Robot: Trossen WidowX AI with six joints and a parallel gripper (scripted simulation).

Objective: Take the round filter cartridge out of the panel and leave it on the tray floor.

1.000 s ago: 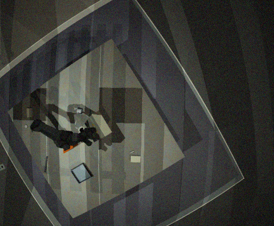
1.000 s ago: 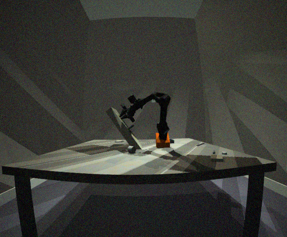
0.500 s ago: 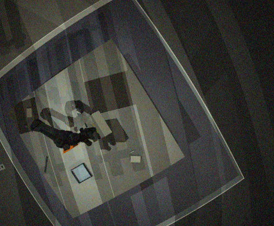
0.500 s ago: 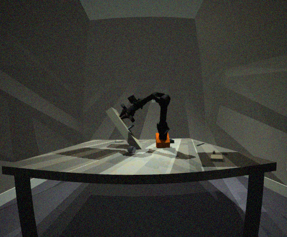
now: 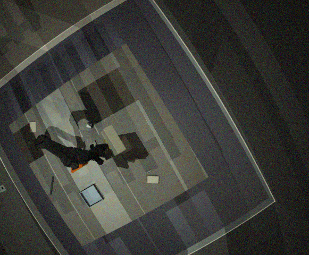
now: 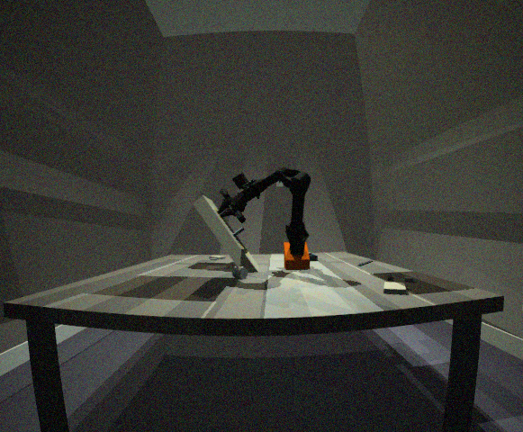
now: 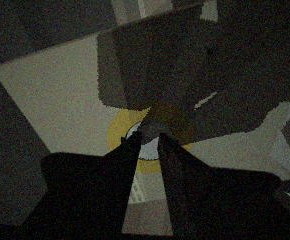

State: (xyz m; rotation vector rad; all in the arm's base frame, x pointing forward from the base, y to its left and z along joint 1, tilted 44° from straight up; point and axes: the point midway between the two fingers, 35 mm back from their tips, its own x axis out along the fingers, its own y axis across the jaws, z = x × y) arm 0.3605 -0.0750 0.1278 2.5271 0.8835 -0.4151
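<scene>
The service panel is 80 mm below my gripper tip and 40 mm behind it. From my gripper tip the other things lie so: round filter cartridge (10 mm below, 10 mm ahead); tray (410 mm behind, 330 mm to the right, 240 mm below).
</scene>
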